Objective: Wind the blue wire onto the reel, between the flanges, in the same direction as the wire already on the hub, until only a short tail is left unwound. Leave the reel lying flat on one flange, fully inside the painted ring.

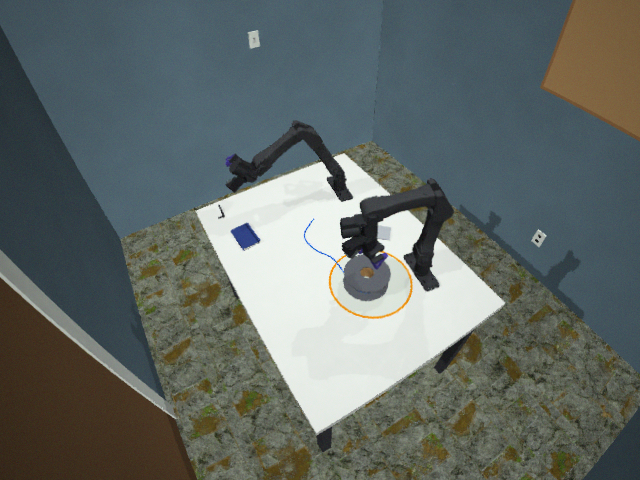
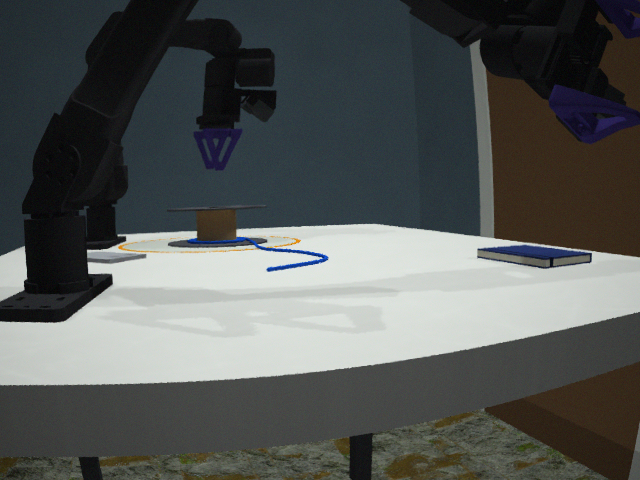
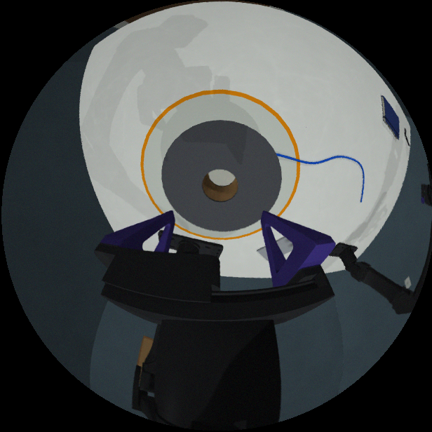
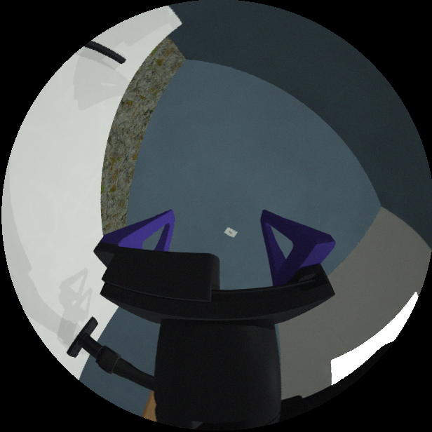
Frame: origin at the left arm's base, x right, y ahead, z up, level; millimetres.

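Seen in the pictures: left gripper, fingertip midpoint: (image 1: 368,261) (image 2: 214,169); left arm's base at its link origin: (image 1: 420,271) (image 2: 101,245); right arm's base at its link origin: (image 1: 339,188) (image 2: 59,299).
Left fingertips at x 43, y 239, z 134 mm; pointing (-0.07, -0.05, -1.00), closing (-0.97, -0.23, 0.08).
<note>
Pixels of each thing's top centre, then the offset from my left fingertips to it. "pt": a spot on its surface instead.
- reel at its top centre: (image 2: 215,207) (image 1: 367,272) dx -3, dy +1, dz -69 mm
- orange painted ring at a spot on its surface: (image 1: 329,281) pt dx +54, dy +140, dz -133 mm
- Blue wire at a spot on its surface: (image 2: 324,257) (image 1: 305,238) pt dx +312, dy +154, dz -131 mm
- blue book at its top centre: (image 2: 533,250) (image 1: 245,235) dx +424, dy +407, dz -122 mm
- small black L-shaped tool at its top centre: (image 1: 219,211) dx +638, dy +496, dz -126 mm
- flat grey block at its top centre: (image 2: 102,255) (image 1: 377,231) dx +227, dy -169, dz -128 mm
The reel (image 1: 354,279) (image 2: 216,225) (image 3: 190,165) has grey flanges and a brown hub. It lies flat on one flange inside the orange painted ring (image 1: 329,281) (image 3: 221,91). Blue wire (image 1: 305,238) (image 2: 324,257) (image 3: 340,157) lies around the hub's bottom near the lower flange. Its long loose part runs out across the ring in an S-curve on the table. My left gripper (image 1: 371,257) (image 2: 216,168) (image 3: 217,215) is open and empty, pointing down above the upper flange with a gap. My right gripper (image 2: 633,77) (image 4: 217,214) is open and empty, raised high, away from reel and wire.
A blue book (image 1: 245,236) (image 2: 535,255) (image 3: 391,117) and a small black L-shaped tool (image 1: 221,211) (image 4: 106,51) lie far from the reel. A flat grey block (image 1: 384,232) (image 2: 116,256) lies beside the ring, near the left arm's base (image 1: 426,280).
</note>
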